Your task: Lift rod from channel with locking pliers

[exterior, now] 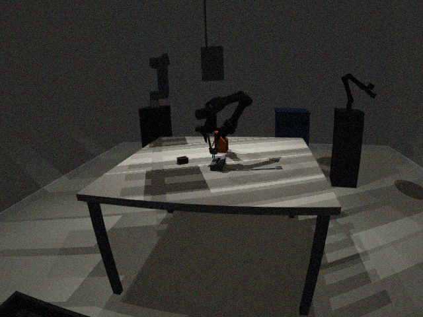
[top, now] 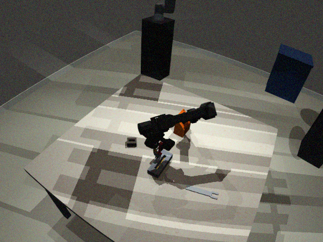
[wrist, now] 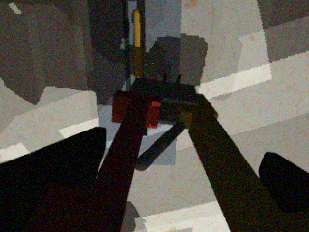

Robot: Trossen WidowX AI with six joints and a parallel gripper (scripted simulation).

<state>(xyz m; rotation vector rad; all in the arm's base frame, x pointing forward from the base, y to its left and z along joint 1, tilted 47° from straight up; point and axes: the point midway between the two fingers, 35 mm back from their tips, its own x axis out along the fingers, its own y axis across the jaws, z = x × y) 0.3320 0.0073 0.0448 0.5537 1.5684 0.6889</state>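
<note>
Right now the grey channel block is 3 cm to the left of my gripper tip and 12 cm below it. Round my gripper tip: thin yellow rod 1 cm behind, 3 cm to the left, 13 cm below; then dark holster 1 cm behind, 20 cm to the right, 13 cm below; then yellow handle 2 cm to the right.
</note>
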